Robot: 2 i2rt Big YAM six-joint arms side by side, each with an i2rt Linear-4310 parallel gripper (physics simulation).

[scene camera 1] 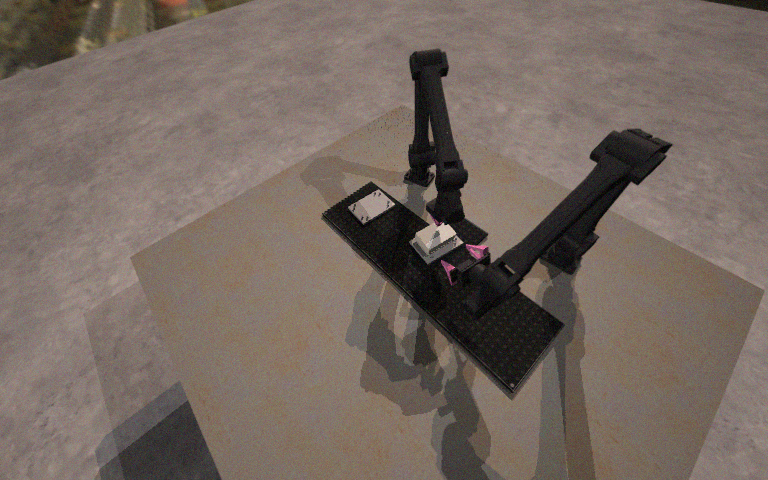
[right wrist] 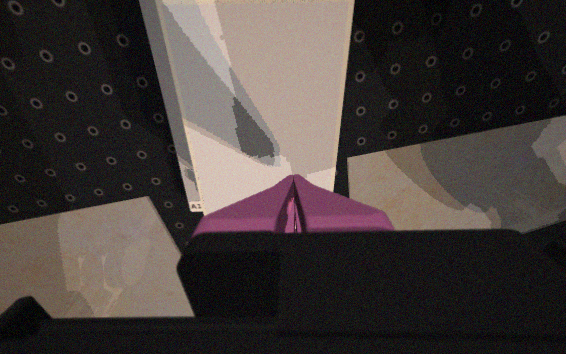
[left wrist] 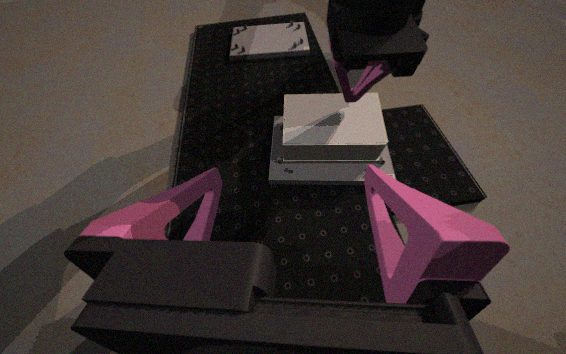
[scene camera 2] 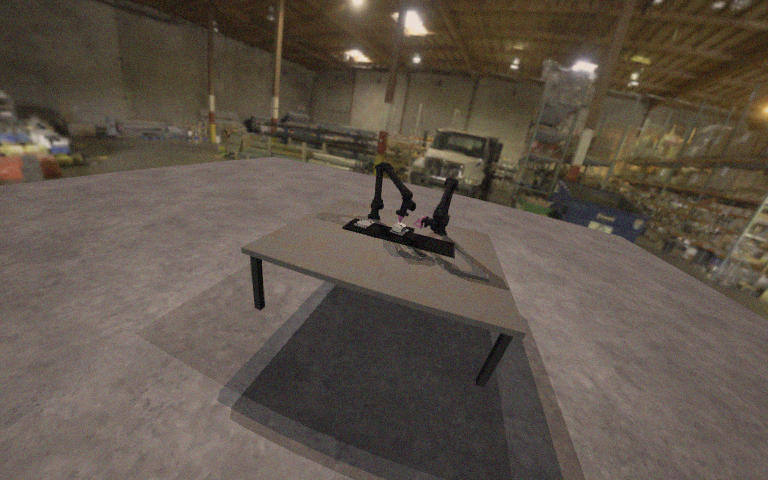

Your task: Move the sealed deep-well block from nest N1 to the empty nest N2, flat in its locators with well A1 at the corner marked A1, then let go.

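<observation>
The white sealed block sits on the middle nest and looks level. An A1 label shows beside the block's near left corner in the right wrist view. The other nest is empty, at the picture's left on the board. I cannot read N1 or N2 labels. My right gripper is shut and empty, its tips over or at one end of the block's top; contact is unclear. My left gripper is open and empty beside the occupied nest.
Both nests stand on a long black perforated board. A smaller black board section juts out beside the middle nest. The table top surrounds it. Both arms reach in close together around the block.
</observation>
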